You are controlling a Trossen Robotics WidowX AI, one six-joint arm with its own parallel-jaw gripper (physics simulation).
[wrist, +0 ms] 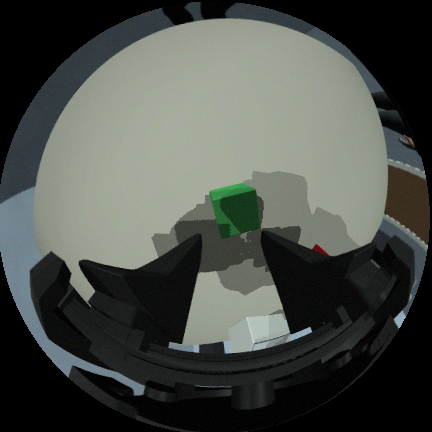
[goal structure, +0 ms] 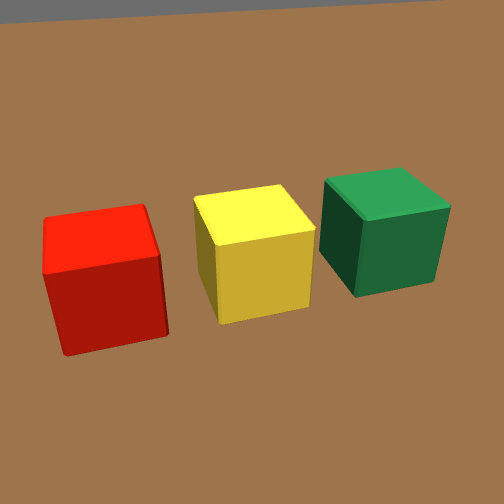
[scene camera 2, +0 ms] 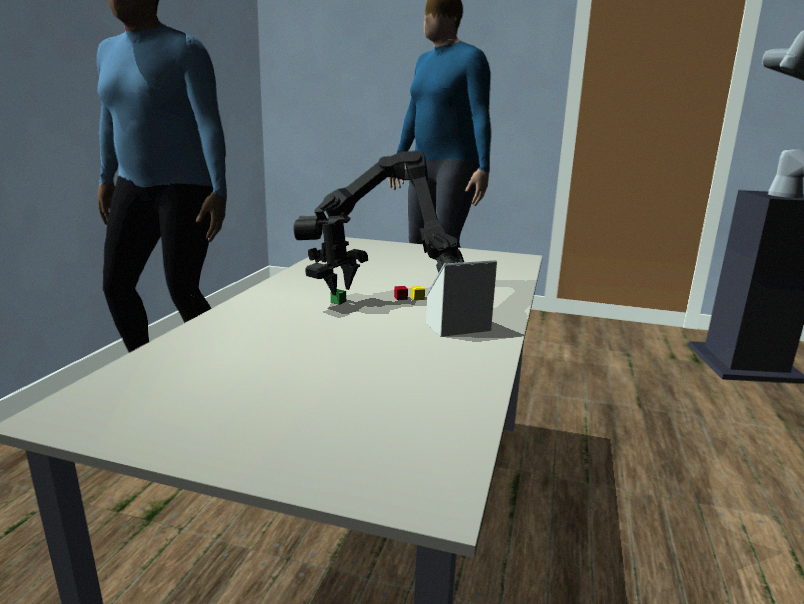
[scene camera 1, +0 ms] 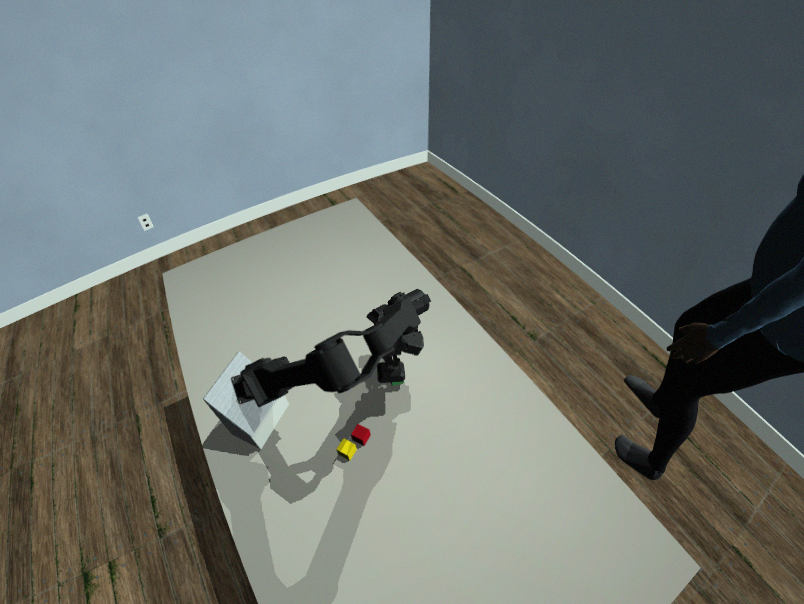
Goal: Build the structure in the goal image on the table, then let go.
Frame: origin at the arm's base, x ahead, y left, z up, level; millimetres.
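Seen in the pictures: gripper, fingertip midpoint: (wrist: 231,237) (scene camera 2: 341,292); arm's base at its link origin: (scene camera 2: 455,276) (scene camera 1: 247,387).
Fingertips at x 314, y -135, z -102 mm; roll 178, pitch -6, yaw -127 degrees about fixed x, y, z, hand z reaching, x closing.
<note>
Pixels of each thing's top centre, then the offset from my fingertips to it. Level surfaces: height alone.
- green cube at its top centre: (wrist: 238,214) (scene camera 1: 396,372) (scene camera 2: 338,291) 15 mm right, 11 mm ahead, 2 mm down
- red cube at its top centre: (wrist: 324,264) (scene camera 1: 360,432) (scene camera 2: 401,287) 81 mm right, 163 mm back, 2 mm down
- yellow cube at its top centre: (scene camera 1: 345,446) (scene camera 2: 418,287) 88 mm right, 212 mm back, 2 mm down
- table at its surface level: 35 mm down
A green cube (scene camera 1: 397,382) (scene camera 2: 337,297) (wrist: 237,210) rests on the table. In scene camera 1 the arm hides most of it. My gripper (scene camera 2: 341,290) (wrist: 231,237) is partly open and empty, pointing down, with its fingertips close to the green cube. In the wrist view the cube shows just ahead of the gap between the tips. A red cube (scene camera 1: 360,434) (scene camera 2: 401,292) (wrist: 319,249) lies apart from the green one, partly hidden by a finger in the wrist view. A yellow cube (scene camera 1: 347,449) (scene camera 2: 417,292) lies close beside the red one.
The arm's base is fixed to a white wedge-shaped block (scene camera 1: 235,397) (scene camera 2: 467,299) (wrist: 265,330) near one long edge of the table (scene camera 1: 519,507) (scene camera 2: 292,403). One person (scene camera 1: 698,364) (scene camera 2: 159,110) stands beside the table; another person (scene camera 2: 448,104) stands behind it in scene camera 2.
</note>
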